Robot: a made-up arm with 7 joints. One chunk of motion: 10 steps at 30 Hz.
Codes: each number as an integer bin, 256 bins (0 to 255) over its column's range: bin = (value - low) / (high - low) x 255, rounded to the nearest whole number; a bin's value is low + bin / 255 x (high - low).
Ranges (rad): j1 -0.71..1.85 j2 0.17..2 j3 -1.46..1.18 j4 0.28..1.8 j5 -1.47..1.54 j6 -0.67..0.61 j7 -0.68..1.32
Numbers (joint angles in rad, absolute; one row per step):
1: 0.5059 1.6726 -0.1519 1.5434 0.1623 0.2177 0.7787
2: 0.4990 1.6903 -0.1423 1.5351 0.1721 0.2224 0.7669
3: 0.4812 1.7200 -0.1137 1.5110 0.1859 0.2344 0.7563
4: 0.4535 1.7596 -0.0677 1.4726 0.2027 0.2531 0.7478
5: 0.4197 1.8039 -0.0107 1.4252 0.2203 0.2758 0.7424
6: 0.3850 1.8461 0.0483 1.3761 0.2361 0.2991 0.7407
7: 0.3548 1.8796 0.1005 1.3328 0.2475 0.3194 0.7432
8: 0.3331 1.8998 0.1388 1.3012 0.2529 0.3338 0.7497
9: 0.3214 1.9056 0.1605 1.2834 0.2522 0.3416 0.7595
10: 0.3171 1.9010 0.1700 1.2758 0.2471 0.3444 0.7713
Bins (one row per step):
1: 121 209 126 212 138 177 186
2: 120 212 127 211 139 178 184
3: 119 216 130 207 140 180 183
4: 116 222 134 200 142 184 182
5: 113 228 140 192 143 188 181
6: 109 234 146 184 145 193 181
7: 106 238 151 177 146 197 181
8: 104 241 154 171 146 200 182
9: 103 242 157 168 146 202 184
10: 102 241 157 167 145 202 185

